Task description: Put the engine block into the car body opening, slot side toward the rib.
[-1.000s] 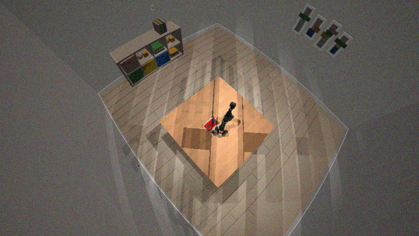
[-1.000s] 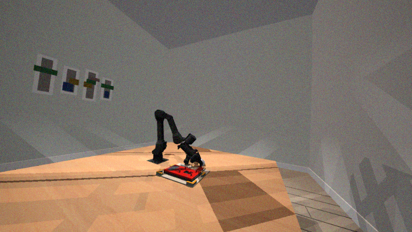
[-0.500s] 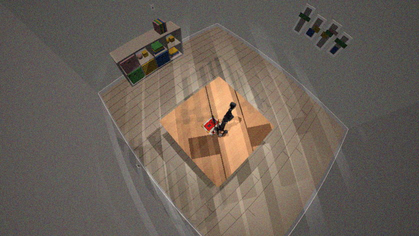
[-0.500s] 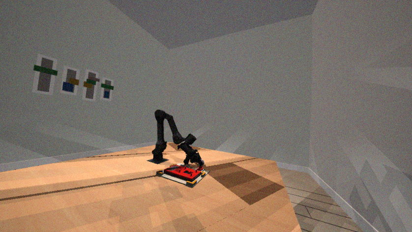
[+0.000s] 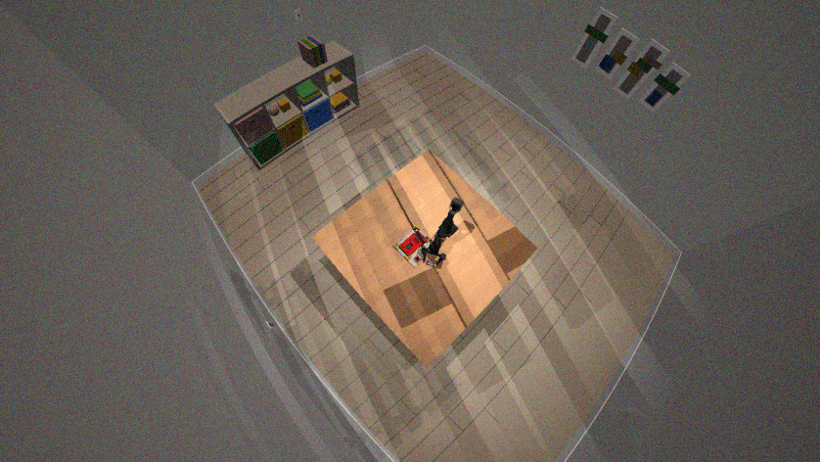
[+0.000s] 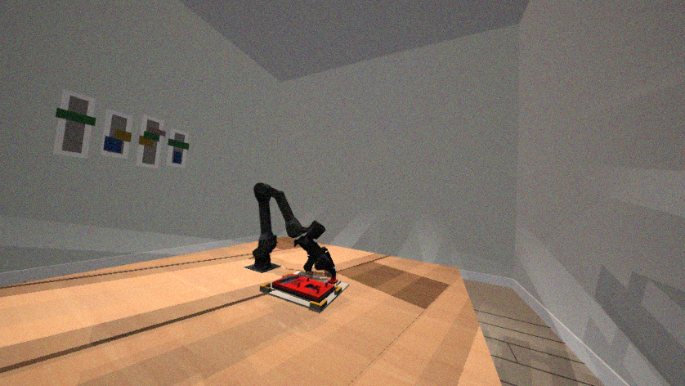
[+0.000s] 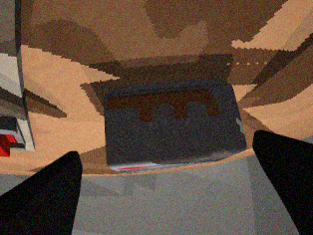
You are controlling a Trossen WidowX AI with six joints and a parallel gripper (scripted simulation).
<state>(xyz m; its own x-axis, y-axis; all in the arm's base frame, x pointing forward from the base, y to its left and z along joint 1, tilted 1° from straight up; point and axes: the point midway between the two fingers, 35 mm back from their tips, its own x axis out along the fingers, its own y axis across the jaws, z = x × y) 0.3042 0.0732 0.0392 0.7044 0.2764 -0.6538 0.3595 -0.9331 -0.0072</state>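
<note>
My gripper tip is 10 mm past the engine block and 10 mm above it.
</note>
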